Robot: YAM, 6 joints.
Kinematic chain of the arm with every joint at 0, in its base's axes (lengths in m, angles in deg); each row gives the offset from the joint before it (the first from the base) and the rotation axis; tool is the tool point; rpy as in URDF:
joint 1: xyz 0 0 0.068 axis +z
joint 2: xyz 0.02 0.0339 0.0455 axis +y
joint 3: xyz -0.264 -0.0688 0 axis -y
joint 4: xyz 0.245 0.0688 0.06 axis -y
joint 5: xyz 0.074 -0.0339 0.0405 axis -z
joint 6: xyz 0.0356 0 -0.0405 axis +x
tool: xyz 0 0 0 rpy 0 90 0
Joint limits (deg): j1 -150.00..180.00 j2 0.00..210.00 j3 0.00..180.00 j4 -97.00..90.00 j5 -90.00..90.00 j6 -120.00..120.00
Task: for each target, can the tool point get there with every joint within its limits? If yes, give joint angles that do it. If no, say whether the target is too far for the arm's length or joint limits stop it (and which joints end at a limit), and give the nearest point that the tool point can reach.
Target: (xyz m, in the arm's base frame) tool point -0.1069 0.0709 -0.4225
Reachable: no: joint limits stop it (at a limit: joint 2) | nearest point -0.1211 0.0803 -0.3653 | short by 0.060 m
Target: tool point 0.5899 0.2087 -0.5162
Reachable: no: too far | nearest point 0.4404 0.1558 -0.3069 | short by 0.263 m
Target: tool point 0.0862 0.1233 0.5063
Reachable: yes | joints -116.21 30.72 116.67 -80.68 -40.00 -54.54
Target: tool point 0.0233 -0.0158 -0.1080
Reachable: yes | joints -80.42 187.51 13.91 69.32 -34.89 -5.43
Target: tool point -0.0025 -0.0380 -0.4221
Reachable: no: joint limits stop it (at a limit: joint 2) | nearest point -0.0053 -0.0811 -0.3393 | short by 0.093 m
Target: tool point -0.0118 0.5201 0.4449
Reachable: yes | joints 93.50 138.25 162.25 -23.39 34.21 37.75
